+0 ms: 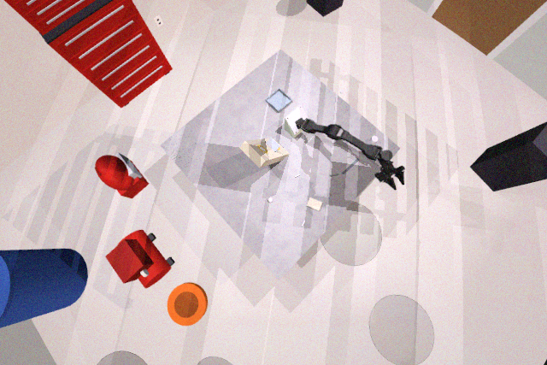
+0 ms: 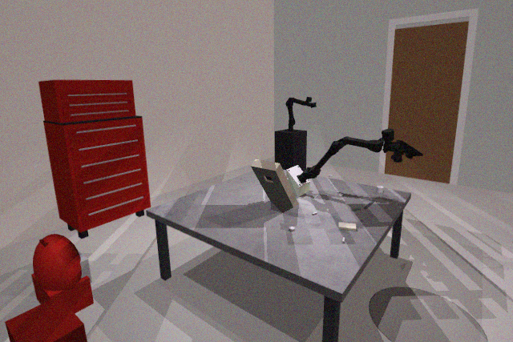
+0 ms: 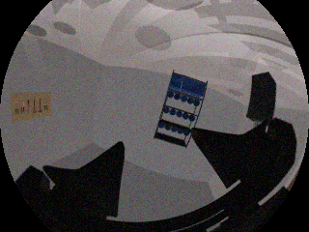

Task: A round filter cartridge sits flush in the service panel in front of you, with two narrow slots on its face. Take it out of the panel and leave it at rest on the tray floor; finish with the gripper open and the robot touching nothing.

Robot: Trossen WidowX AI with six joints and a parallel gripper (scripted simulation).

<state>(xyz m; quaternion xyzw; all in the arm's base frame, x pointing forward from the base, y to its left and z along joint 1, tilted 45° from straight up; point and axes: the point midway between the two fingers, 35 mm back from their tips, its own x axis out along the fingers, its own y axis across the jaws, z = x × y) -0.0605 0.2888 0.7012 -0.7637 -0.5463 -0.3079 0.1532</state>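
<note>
The round filter cartridge lies 450 mm ahead of my gripper tip, 690 mm to the right of it and 160 mm below it. Round my gripper tip: small block (350 mm ahead, 230 mm to the right, 380 mm below); beige service panel (410 mm ahead, 700 mm to the right, 230 mm below); square tray (50 mm ahead, 1020 mm to the right, 380 mm below).
</note>
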